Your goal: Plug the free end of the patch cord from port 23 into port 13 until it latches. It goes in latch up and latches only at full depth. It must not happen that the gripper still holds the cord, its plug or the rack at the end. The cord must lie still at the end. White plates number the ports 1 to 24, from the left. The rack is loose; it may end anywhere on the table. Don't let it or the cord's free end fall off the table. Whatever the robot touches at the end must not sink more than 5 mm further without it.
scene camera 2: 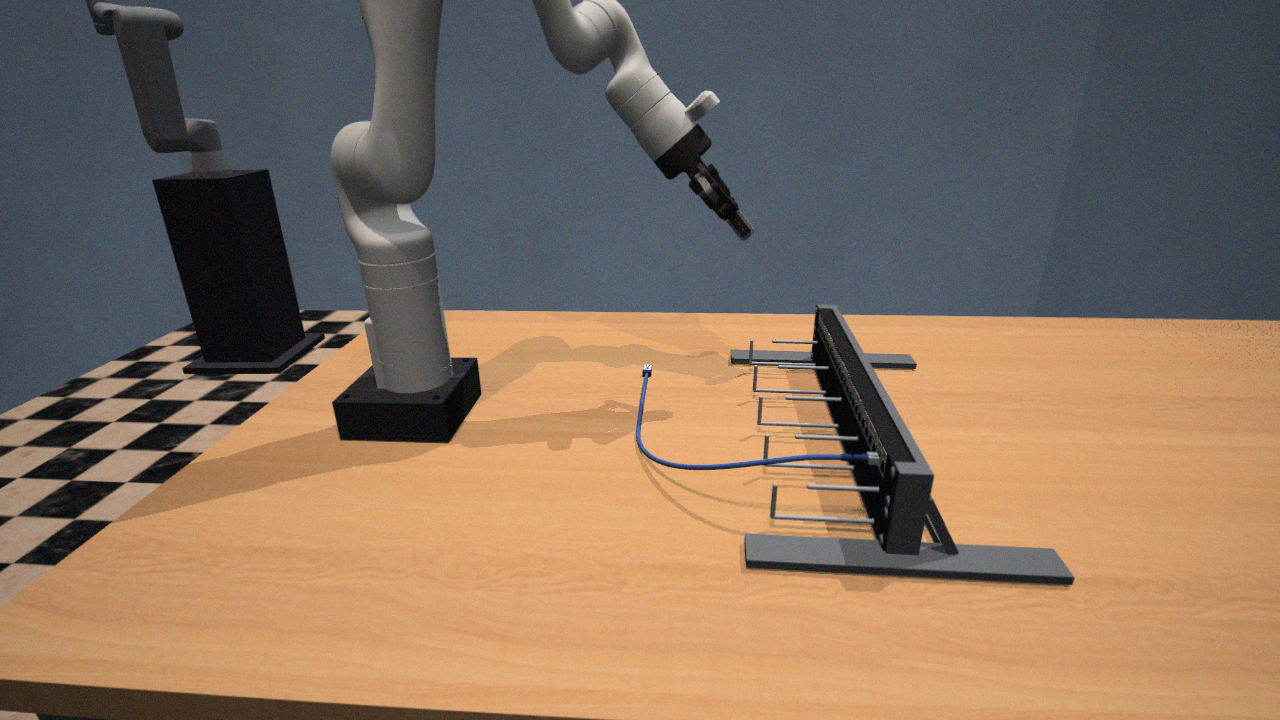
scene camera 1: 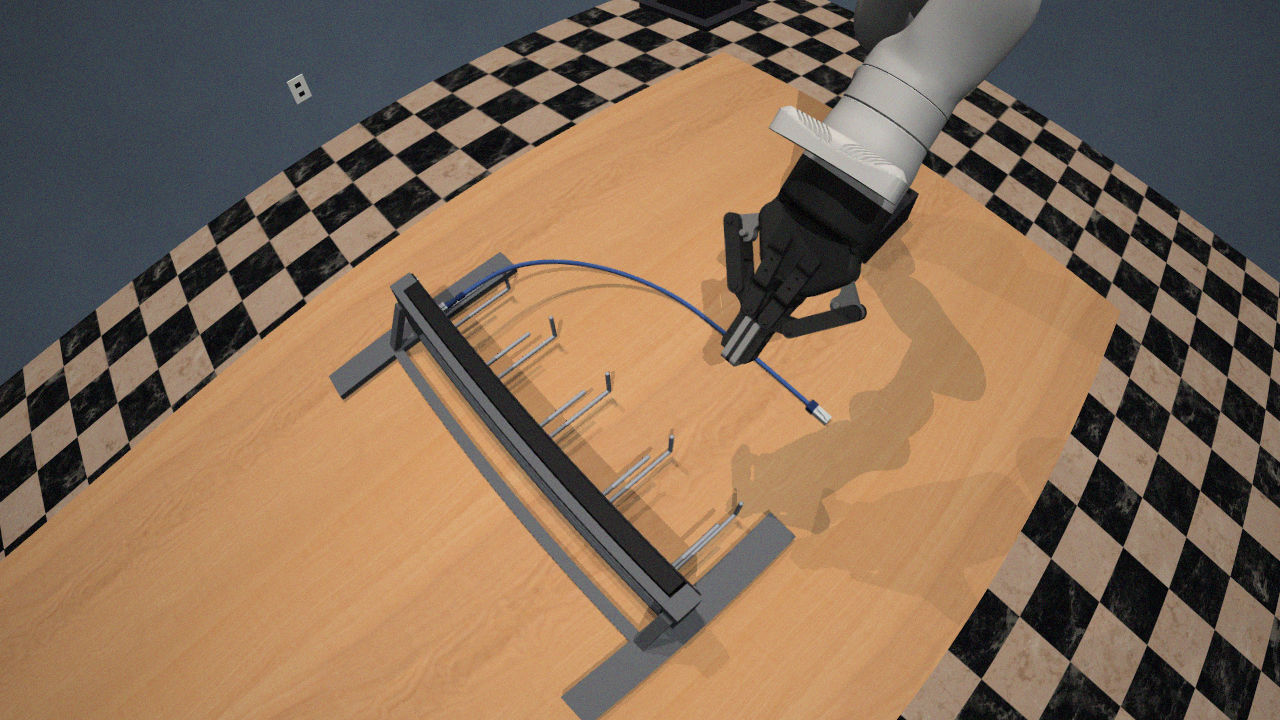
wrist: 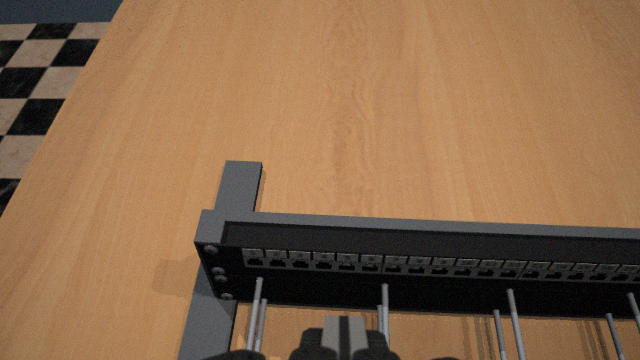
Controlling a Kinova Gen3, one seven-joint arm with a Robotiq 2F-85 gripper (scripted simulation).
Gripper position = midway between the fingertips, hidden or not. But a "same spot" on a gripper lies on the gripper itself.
my gripper: scene camera 2; scene camera 1; wrist 342, 342
same spot on my gripper: [scene camera 1: 755, 324] = [scene camera 2: 739, 210]
